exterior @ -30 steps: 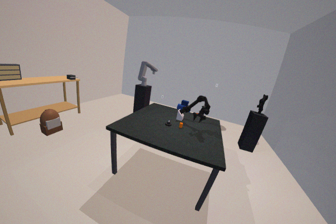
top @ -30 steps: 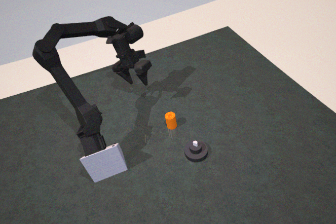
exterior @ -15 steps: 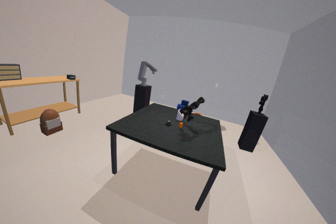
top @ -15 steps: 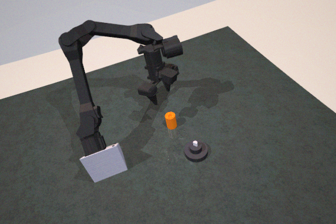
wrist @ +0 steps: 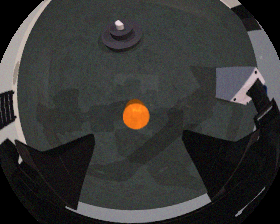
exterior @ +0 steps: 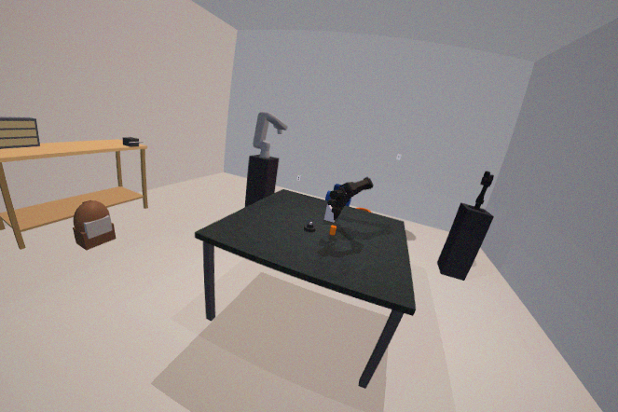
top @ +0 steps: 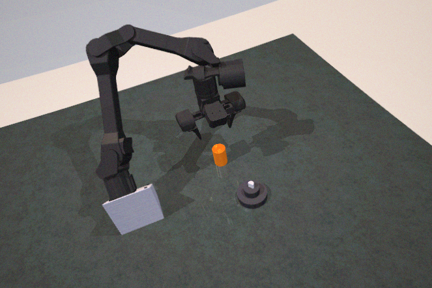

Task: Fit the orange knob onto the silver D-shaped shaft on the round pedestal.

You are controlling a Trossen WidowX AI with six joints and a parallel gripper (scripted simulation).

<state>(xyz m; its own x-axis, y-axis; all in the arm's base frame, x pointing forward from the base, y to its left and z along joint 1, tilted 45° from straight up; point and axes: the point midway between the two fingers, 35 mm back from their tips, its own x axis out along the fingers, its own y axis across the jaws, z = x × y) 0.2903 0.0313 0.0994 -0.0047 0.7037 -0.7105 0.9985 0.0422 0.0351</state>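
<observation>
The orange knob is 80 mm below my gripper tip. The rest, counted from my gripper tip: dark round pedestal: 160 mm to the right, 100 mm below, 40 mm ahead.
</observation>
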